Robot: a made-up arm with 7 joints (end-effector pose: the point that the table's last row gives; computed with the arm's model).
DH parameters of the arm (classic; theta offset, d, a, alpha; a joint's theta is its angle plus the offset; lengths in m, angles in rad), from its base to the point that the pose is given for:
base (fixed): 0.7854 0 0.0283 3.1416
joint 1: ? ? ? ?
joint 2: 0 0.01 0 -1.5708
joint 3: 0 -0.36 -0.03 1.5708
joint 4: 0 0 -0.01 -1.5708
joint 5: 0 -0.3 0.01 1.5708
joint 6: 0 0.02 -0.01 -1.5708
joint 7: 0 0 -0.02 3.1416
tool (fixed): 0 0.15 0 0
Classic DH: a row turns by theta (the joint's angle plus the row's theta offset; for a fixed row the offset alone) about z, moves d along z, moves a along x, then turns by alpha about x.
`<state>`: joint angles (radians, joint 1 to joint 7).
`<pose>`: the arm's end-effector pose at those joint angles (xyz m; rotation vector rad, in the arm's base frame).
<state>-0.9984 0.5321 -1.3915 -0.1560 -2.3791 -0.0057 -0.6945</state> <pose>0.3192 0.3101 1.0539 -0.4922 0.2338 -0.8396</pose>
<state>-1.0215 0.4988 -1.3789 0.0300 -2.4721 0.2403 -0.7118</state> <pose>0.2452 0.3207 1.0814 -0.2970 0.1896 -0.7211</pose>
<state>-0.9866 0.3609 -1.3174 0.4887 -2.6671 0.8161 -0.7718</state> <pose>0.0830 0.2848 1.0973 0.0919 0.1385 -0.4787</pose>
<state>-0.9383 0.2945 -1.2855 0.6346 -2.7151 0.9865 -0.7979</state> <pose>0.0398 0.2631 1.0885 0.1960 0.1100 -0.4455</pose>
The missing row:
joint 1: 0.7854 -0.36 0 1.5708
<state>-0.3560 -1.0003 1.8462 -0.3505 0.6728 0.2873 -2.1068</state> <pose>-0.6530 -0.0552 0.7955 0.2659 -1.1153 -0.1061</pose>
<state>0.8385 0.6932 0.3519 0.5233 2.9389 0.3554 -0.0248</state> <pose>0.3704 -0.4743 0.8616 0.8887 -0.4781 1.9665</pose>
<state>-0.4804 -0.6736 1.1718 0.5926 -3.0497 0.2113 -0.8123</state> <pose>-0.2636 -0.3244 0.9926 0.4451 0.7645 -2.8616</pose>
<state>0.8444 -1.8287 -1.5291 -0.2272 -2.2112 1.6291 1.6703</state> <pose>-0.5214 0.3027 0.0913 2.2149 1.1972 -0.6191</pose>
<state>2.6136 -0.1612 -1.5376 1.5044 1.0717 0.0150 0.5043</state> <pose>0.3015 -0.3144 0.7340 -0.6453 1.8918 -2.1068</pose>
